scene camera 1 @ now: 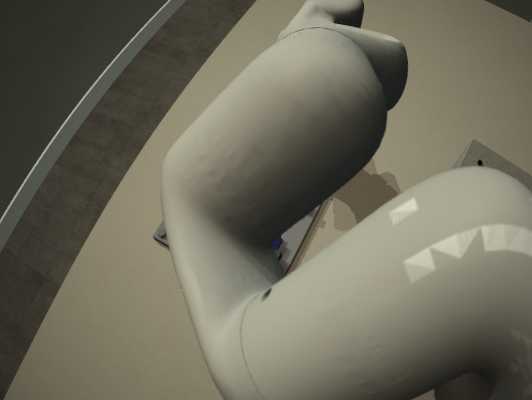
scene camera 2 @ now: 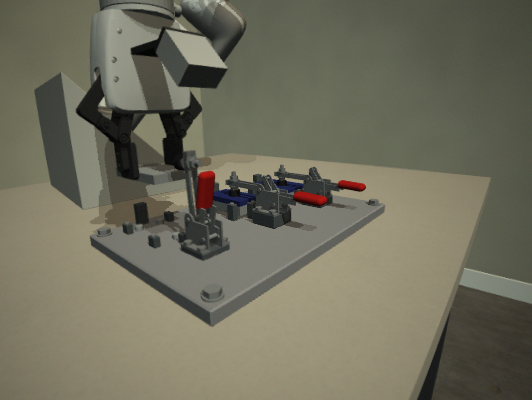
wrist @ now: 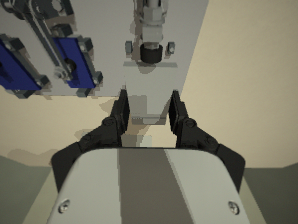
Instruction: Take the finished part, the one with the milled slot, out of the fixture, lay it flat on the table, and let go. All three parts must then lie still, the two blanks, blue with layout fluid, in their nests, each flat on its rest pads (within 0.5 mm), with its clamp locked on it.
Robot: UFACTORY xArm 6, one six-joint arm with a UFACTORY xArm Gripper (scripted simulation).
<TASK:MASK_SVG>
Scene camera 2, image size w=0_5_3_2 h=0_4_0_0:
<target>my gripper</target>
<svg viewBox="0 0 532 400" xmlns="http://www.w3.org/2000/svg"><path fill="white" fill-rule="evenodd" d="M117 4L105 7L92 16L90 34L91 88L76 108L76 113L94 125L111 142L114 142L118 171L123 178L136 180L140 177L136 144L132 143L130 138L134 114L167 113L159 114L167 137L163 138L164 161L166 165L174 166L174 157L183 152L182 138L186 136L186 131L191 126L193 120L202 111L202 107L190 91L190 87L217 88L228 68L203 34L180 30L179 23L175 22L172 12L152 5ZM105 98L106 106L98 107L101 100Z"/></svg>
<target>grey finished part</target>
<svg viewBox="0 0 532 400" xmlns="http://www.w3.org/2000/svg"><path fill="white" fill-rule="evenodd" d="M135 181L158 185L185 179L185 171L177 170L174 166L166 164L139 164L140 177Z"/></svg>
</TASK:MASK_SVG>
